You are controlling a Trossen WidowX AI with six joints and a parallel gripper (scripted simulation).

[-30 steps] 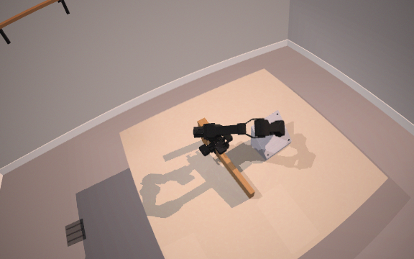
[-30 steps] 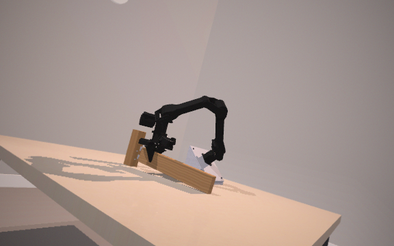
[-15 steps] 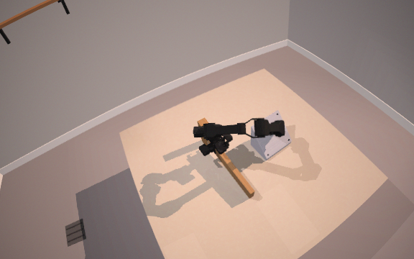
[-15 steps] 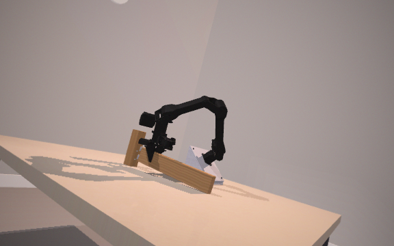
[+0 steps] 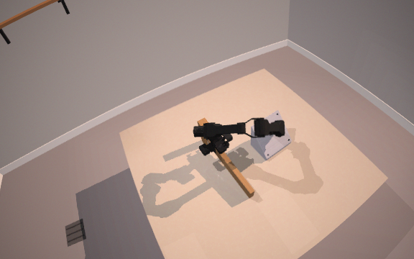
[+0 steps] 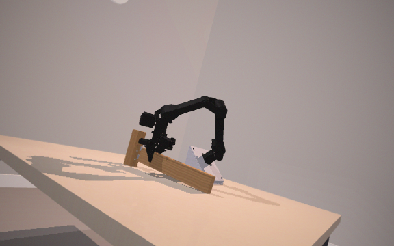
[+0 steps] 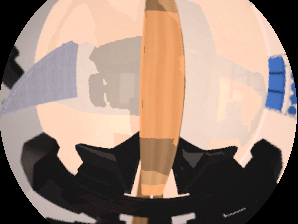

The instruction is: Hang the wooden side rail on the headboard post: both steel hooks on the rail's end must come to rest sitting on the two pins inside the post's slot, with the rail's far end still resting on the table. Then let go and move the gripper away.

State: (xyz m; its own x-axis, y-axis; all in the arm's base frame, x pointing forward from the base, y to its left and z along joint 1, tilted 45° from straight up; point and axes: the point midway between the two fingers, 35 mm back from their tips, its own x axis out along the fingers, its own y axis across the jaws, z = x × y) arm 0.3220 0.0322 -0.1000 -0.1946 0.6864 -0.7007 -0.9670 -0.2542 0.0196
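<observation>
Right now my gripper tip is 20 mm short of the headboard post, 130 mm to the left of it and 40 mm below it.
</observation>
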